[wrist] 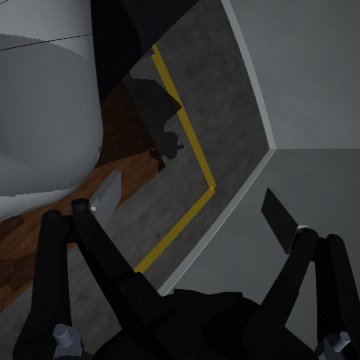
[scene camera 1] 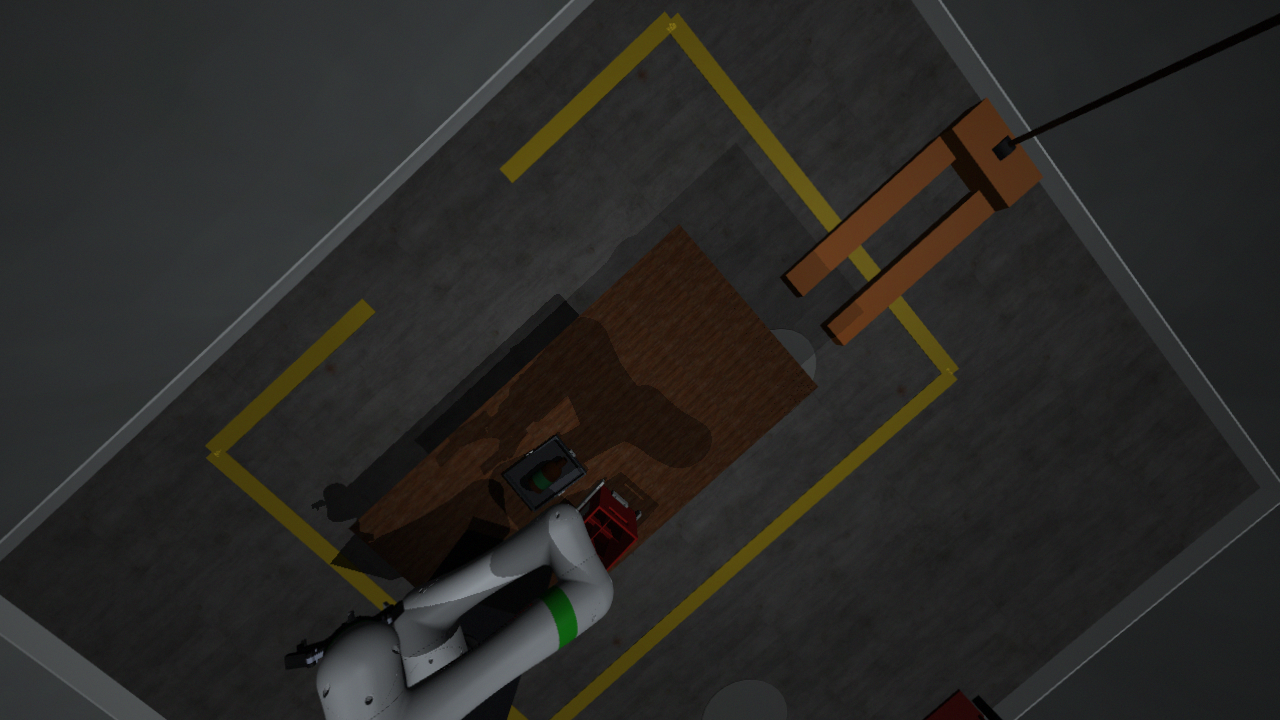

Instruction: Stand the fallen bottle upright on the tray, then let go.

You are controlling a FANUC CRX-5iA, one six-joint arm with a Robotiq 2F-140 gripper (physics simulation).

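Places are measured from the arm's base along level axes (x back, y left, z down), in centimetres.
Pixels of known places: gripper, fingertip midpoint: point(wrist: 194, 191).
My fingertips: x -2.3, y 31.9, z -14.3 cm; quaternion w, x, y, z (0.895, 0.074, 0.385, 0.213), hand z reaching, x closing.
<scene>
For each thing: its top centre in the pictures, then the offset to it from my fingertips. "spot": a spot on its surface instead. Level surfaces: height alone.
- bottle, top centre: point(scene camera 1: 548, 476) dz +47.8, dx -38.9, dy -11.0 cm
- dark rectangular tray, surface spot: point(scene camera 1: 517, 491) spot: dz +53.1, dx -23.8, dy -9.5 cm
- red bin, top centre: point(scene camera 1: 592, 550) dz +38.2, dx -38.2, dy -39.6 cm
- wooden table, surface height: dz +55.7 cm
The bottle point(scene camera 1: 547, 473), brown with a green part, lies on its side in the dark rectangular tray point(scene camera 1: 517, 491) on the wooden table in the scene view. My gripper point(scene camera 1: 341, 632) point(wrist: 194, 191) is open, its two finger pads wide apart with nothing between them. In the scene view it is beyond the table's lower left end, well away from the tray, and partly hidden by the wrist of the arm. The bottle and tray do not show in the wrist view.
A red bin point(scene camera 1: 612, 530) stands beside the tray, close to the arm's elbow point(scene camera 1: 568, 537). The wooden table point(scene camera 1: 716, 358) point(wrist: 135, 167) carries dark shadows. An orange two-pronged object point(scene camera 1: 1006, 174) is beyond its far right end. Yellow lines point(scene camera 1: 751, 510) point(wrist: 192, 137) mark the floor.
</scene>
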